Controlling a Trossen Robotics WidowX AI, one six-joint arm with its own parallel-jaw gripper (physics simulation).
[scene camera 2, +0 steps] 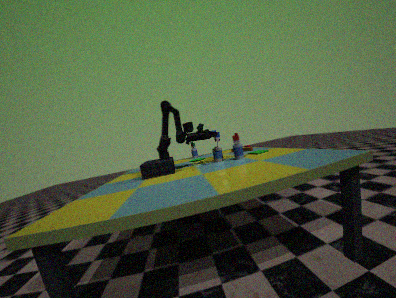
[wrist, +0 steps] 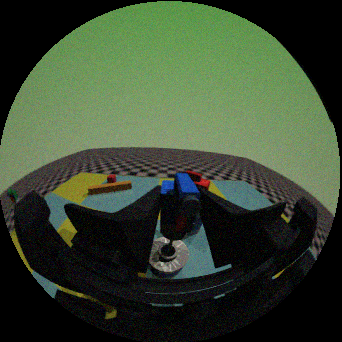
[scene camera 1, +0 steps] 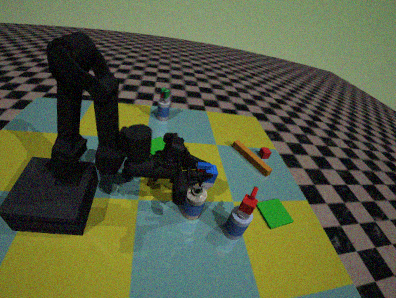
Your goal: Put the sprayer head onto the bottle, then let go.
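Where they show: gripper, fingertip midpoint: [scene camera 2: 216, 133] [wrist: 178, 189] [scene camera 1: 211, 170]; arm's base, link origin: [scene camera 2: 164, 159] [scene camera 1: 69, 177].
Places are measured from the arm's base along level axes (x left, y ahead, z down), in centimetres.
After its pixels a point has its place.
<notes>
The blue sprayer head [scene camera 1: 209, 171] @(x -9.2, y 37.6, z -11.2 cm) [scene camera 2: 217, 135] @(x -9.9, y 38.0, z -8.9 cm) [wrist: 186, 185] @(x -7.9, y 35.4, z -12.9 cm) is held above the open bottle [scene camera 1: 194, 206] @(x -10.5, y 35.7, z 1.7 cm) [scene camera 2: 217, 155] @(x -10.4, y 35.2, z 4.4 cm) [wrist: 162, 265] @(x -6.6, y 34.3, z -0.5 cm), apart from its neck. The bottle is white with a blue band and stands upright. The thin dip tube [scene camera 2: 217, 143] @(x -8.3, y 37.5, z -3.5 cm) hangs from the head, and its lower part reaches the neck opening in the wrist view. My gripper [scene camera 1: 202, 175] @(x -8.2, y 38.5, z -10.7 cm) [scene camera 2: 216, 135] @(x -8.2, y 38.5, z -10.7 cm) [wrist: 178, 189] @(x -8.2, y 38.5, z -10.7 cm) is shut on the sprayer head. The fingers hide part of the head, and how far the tube is inside the bottle is hidden.
A bottle with a red sprayer head [scene camera 1: 237, 223] @(x -18.1, y 46.1, z 0.3 cm) [scene camera 2: 238, 150] @(x -18.7, y 47.0, z 3.3 cm) stands near the open bottle. A green-headed bottle [scene camera 1: 163, 110] @(x 46.5, y 31.4, z 2.8 cm) [scene camera 2: 194, 151] @(x 46.7, y 31.3, z 2.1 cm) stands farther back. An orange bar [scene camera 1: 251, 158] @(x 15.1, y 67.6, z 6.6 cm) [wrist: 110, 188] @(x 15.6, y 67.4, z 7.4 cm), a red cube [scene camera 1: 265, 153] @(x 17.3, y 75.6, z 5.6 cm) [wrist: 111, 178] @(x 18.0, y 74.9, z 5.9 cm) and a green square [scene camera 1: 275, 213] @(x -12.2, y 65.9, z 8.0 cm) [scene camera 2: 259, 152] @(x -16.7, y 63.7, z 8.2 cm) lie on the table.
</notes>
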